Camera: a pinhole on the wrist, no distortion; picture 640 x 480 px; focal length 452.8 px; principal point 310.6 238.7 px. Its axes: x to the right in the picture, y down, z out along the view. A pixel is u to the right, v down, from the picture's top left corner.
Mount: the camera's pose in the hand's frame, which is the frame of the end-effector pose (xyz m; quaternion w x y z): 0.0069 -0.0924 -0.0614 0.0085 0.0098 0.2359 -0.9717
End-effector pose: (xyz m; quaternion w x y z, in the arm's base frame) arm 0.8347 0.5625 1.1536 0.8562 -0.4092 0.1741 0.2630
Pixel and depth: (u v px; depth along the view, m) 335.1 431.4 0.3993
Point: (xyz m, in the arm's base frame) 1.0918 0.5028 1.5523
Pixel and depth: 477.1 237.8 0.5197
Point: 0.9107 0.6425 1.6941
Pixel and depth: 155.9 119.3 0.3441
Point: 1.0523 0.7387 1.3703
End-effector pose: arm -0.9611 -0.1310 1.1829 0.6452 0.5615 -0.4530 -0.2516
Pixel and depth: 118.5 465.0 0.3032
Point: -0.9546 -0.4016 0.8704
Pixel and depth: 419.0 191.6 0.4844
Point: -1.3032 -0.2924 0.8733
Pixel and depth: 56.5 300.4 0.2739
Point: -0.9884 -0.4062 0.9860
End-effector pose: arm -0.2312 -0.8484 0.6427 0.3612 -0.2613 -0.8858 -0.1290
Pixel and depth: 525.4 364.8 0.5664
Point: -0.5540 -1.2068 0.1778
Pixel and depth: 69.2 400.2 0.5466
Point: -0.8892 -1.0228 0.5892
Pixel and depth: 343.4 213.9 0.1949
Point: -0.3875 -0.9469 0.5464
